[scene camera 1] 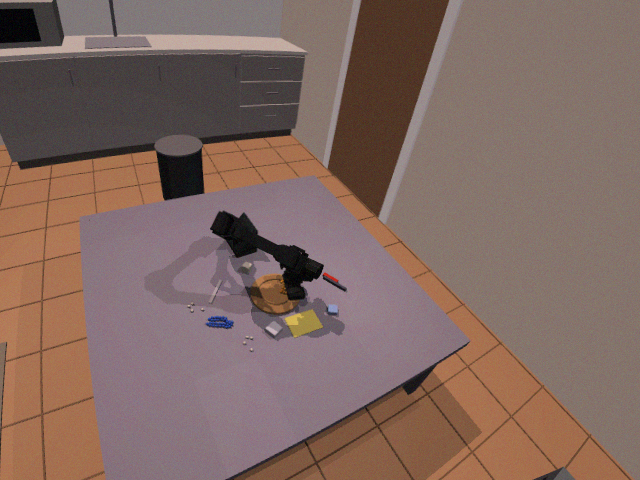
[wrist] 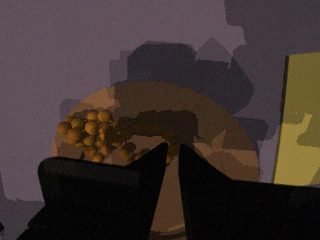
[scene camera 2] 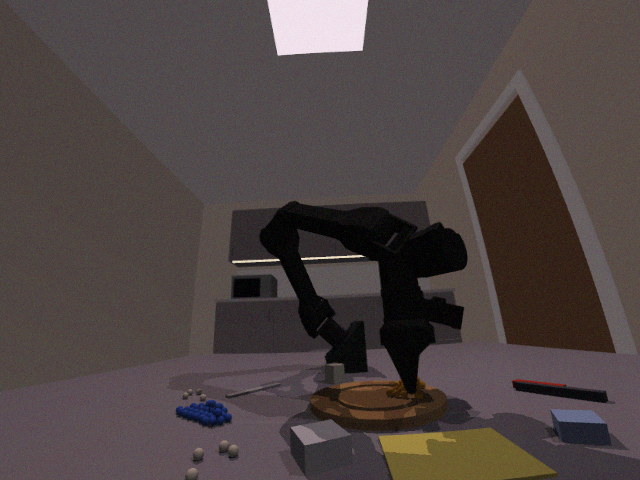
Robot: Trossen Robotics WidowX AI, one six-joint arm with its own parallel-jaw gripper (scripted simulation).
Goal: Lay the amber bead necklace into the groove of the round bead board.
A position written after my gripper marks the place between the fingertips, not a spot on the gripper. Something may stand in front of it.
In view: my gripper [scene camera 2: 411, 392], a red-black bar [scene camera 2: 544, 388], a light blue block [scene camera 2: 574, 426] and a round wooden bead board [wrist: 168, 211].
My gripper shows as well in the wrist view [wrist: 173, 149]. The wrist view misses the red-black bar: it is out of frame. The wrist view does not show the light blue block: it is out of frame.
